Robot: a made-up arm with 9 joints. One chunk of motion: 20 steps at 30 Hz.
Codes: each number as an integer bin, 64 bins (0 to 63) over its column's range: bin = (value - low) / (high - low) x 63, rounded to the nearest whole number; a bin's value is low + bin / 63 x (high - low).
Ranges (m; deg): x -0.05..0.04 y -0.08..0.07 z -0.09..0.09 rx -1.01..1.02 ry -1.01..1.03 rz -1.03..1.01
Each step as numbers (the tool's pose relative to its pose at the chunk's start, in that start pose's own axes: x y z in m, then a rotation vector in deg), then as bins.
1 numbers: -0.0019 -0.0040 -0.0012 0.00 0.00 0.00
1 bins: 34 32 31 31 31 32
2 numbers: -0.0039 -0.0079 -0.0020 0.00 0.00 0.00
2 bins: 32 30 31 31 31 32
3 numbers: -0.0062 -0.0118 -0.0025 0.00 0.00 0.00
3 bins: 31 29 31 31 31 32
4 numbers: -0.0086 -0.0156 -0.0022 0.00 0.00 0.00
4 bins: 29 27 31 31 31 32
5 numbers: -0.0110 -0.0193 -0.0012 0.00 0.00 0.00
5 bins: 27 25 31 31 31 32
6 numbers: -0.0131 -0.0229 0.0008 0.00 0.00 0.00
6 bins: 26 24 32 31 31 32
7 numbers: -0.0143 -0.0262 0.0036 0.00 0.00 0.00
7 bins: 25 23 33 31 31 32
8 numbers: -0.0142 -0.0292 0.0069 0.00 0.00 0.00
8 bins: 25 21 34 31 31 32
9 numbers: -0.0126 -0.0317 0.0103 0.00 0.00 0.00
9 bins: 26 20 35 31 31 32
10 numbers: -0.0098 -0.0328 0.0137 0.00 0.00 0.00
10 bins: 28 20 36 31 31 32
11 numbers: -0.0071 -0.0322 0.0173 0.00 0.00 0.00
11 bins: 30 20 38 31 31 32
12 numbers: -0.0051 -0.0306 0.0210 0.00 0.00 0.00
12 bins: 31 21 39 31 31 32
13 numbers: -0.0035 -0.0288 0.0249 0.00 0.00 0.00
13 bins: 33 22 40 31 31 32
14 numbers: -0.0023 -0.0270 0.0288 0.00 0.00 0.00
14 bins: 33 22 42 31 31 32
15 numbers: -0.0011 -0.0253 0.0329 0.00 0.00 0.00
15 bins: 34 23 43 31 31 32
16 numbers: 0.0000 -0.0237 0.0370 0.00 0.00 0.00
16 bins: 35 24 44 31 31 32
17 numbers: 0.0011 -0.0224 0.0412 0.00 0.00 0.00
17 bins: 36 24 46 31 31 32
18 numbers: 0.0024 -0.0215 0.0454 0.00 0.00 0.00
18 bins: 37 25 47 31 31 32
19 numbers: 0.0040 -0.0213 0.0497 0.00 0.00 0.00
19 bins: 38 25 49 31 31 32
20 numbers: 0.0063 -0.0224 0.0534 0.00 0.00 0.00
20 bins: 39 24 50 31 31 32
